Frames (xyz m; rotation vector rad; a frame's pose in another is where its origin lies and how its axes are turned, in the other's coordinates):
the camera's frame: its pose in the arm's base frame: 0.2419 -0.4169 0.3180 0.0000 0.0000 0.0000
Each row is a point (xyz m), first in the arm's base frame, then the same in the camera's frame.
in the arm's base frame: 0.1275 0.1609 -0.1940
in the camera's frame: -0.1144 0.5778 -0.5120
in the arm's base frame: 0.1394 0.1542 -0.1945
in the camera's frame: -0.1025 0.5711 -0.5125
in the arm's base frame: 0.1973 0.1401 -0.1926
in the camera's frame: -0.0446 0.5570 -0.5106
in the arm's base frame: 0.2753 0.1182 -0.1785
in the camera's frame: 0.0334 0.5351 -0.4965
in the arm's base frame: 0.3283 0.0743 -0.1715
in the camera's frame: 0.0864 0.4912 -0.4895
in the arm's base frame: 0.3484 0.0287 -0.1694
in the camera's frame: 0.1065 0.4456 -0.4874
